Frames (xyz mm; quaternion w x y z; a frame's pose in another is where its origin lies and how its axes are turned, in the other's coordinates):
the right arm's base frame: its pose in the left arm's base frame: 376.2 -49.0 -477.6 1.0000 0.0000 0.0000 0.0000
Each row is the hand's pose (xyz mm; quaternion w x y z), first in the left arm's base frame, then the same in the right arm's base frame.
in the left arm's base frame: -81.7 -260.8 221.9 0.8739 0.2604 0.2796 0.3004
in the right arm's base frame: -457.9 -211.8 699.5 0.8739 0.2604 0.2796 0.3004
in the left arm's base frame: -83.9 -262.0 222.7 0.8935 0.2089 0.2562 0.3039
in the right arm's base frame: -460.1 -213.0 700.3 0.8935 0.2089 0.2562 0.3039
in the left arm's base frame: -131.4 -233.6 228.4 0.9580 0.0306 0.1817 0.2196
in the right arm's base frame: -507.6 -184.6 706.0 0.9580 0.0306 0.1817 0.2196
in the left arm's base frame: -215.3 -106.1 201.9 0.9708 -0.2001 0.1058 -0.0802
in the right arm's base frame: -591.5 -57.1 679.5 0.9707 -0.2001 0.1058 -0.0802
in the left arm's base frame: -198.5 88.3 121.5 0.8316 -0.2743 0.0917 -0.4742
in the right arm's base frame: -574.7 137.3 599.1 0.8316 -0.2743 0.0917 -0.4742
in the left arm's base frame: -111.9 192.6 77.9 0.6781 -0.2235 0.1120 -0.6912
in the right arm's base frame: -488.1 241.6 555.5 0.6781 -0.2235 0.1120 -0.6912
